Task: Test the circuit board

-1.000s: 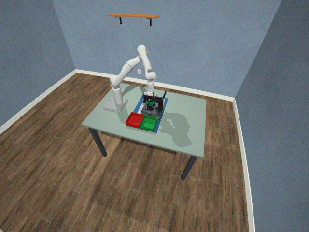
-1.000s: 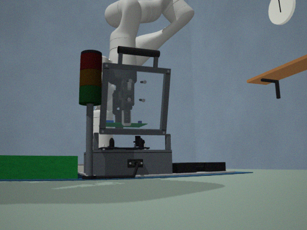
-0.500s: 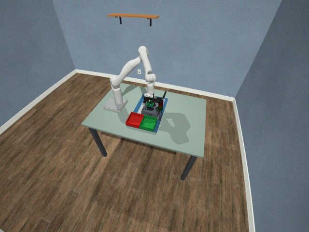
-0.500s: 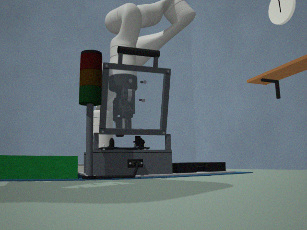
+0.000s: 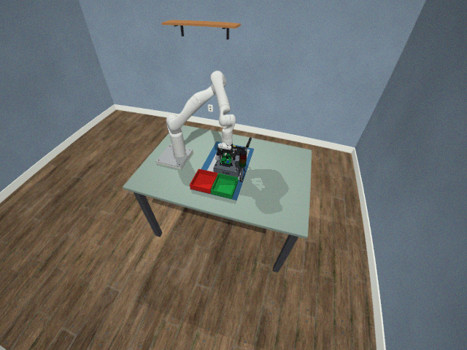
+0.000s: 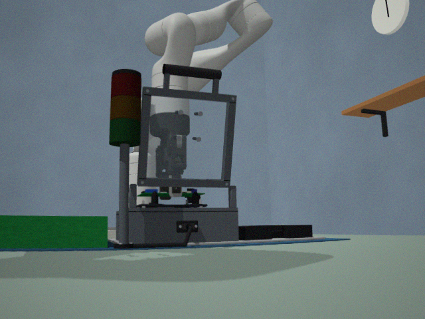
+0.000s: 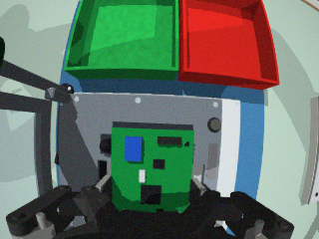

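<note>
My hand is right at the green circuit board. The rest, counted from my hand: red bin: 22 cm to the right, 8 cm below, 6 cm behind; green bin: 19 cm to the right, 9 cm ahead, 8 cm below; clear lid: 12 cm ahead, 9 cm above, 2 cm to the left.
</note>
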